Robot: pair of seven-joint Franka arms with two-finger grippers.
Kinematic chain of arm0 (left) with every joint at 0, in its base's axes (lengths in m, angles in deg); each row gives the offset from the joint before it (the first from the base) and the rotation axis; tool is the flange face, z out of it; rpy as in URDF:
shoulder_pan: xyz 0 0 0.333 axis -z
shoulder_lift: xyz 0 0 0 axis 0.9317 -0.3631 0
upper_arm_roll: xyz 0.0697 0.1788 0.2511 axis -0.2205 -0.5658 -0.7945
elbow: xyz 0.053 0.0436 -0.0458 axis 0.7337 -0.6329 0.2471
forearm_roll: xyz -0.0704 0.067 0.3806 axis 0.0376 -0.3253 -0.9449
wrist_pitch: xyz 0 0 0 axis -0.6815 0.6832 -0.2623
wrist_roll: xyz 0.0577 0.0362 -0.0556 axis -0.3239 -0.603 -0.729
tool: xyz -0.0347 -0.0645 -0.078 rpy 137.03 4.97 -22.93
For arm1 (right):
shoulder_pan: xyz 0 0 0.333 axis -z
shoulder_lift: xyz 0 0 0 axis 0.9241 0.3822 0
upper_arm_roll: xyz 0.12 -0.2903 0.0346 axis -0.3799 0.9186 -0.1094
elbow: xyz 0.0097 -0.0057 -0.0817 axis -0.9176 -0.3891 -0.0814
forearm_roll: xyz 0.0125 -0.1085 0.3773 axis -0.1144 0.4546 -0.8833
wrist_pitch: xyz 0 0 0 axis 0.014 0.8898 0.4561
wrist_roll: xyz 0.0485 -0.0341 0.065 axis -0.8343 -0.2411 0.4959
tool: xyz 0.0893 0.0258 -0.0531 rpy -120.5 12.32 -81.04
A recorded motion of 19 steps. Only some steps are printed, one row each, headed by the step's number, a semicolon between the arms.
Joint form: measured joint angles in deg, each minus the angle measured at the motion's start. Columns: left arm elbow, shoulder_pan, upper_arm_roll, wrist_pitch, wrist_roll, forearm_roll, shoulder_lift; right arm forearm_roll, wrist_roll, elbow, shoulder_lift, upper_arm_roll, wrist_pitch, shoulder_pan.
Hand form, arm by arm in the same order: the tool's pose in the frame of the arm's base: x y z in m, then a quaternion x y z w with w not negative. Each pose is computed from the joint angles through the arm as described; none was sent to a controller.
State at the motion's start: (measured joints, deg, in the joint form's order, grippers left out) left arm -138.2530 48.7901 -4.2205 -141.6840 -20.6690 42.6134 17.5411; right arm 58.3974 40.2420 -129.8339 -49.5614 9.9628 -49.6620 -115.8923
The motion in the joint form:
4: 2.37 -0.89 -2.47 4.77 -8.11 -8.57 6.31; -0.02 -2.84 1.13 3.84 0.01 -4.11 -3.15
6: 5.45 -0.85 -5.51 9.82 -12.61 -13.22 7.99; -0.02 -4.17 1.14 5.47 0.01 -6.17 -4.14
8: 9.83 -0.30 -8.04 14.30 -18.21 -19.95 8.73; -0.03 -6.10 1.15 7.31 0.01 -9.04 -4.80
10: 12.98 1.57 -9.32 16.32 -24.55 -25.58 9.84; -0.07 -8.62 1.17 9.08 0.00 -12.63 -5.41
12: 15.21 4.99 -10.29 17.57 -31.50 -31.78 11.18; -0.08 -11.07 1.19 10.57 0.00 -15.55 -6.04
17: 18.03 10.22 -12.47 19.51 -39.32 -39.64 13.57; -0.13 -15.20 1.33 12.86 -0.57 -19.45 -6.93
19: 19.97 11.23 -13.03 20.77 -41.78 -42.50 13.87; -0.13 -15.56 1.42 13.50 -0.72 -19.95 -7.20
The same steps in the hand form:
4: 0.5681 -0.0068 0.3453 0.92890 -0.07845 -0.05523 0.35768; 0.4986 0.5568 0.3782 -0.99456 -0.07883 -0.01747 0.06583
6: 0.5688 0.0222 0.3755 0.94037 -0.05912 -0.07372 0.32675; 0.4922 0.5684 0.3605 -0.99472 -0.07475 -0.02031 0.06738
8: 0.5722 0.0475 0.4063 0.95624 -0.03796 -0.09442 0.27430; 0.4895 0.5777 0.3415 -0.99506 -0.06229 -0.02695 0.07247
10: 0.5755 0.0489 0.4353 0.97013 -0.01461 -0.10320 0.21905; 0.4876 0.5869 0.3247 -0.99485 -0.04407 -0.03782 0.08306
12: 0.5769 0.0332 0.4610 0.98199 0.00476 -0.10873 0.15444; 0.4843 0.5950 0.3104 -0.99435 -0.02709 -0.04575 0.09184
17: 0.5740 0.0138 0.5016 0.99228 0.02793 -0.09744 0.07146; 0.4744 0.6092 0.2879 -0.99311 -0.00037 -0.05045 0.10573
19: 0.5746 0.0140 0.5181 0.99408 0.04059 -0.09082 0.04367; 0.4707 0.6127 0.2809 -0.99316 -0.00017 -0.04923 0.10585

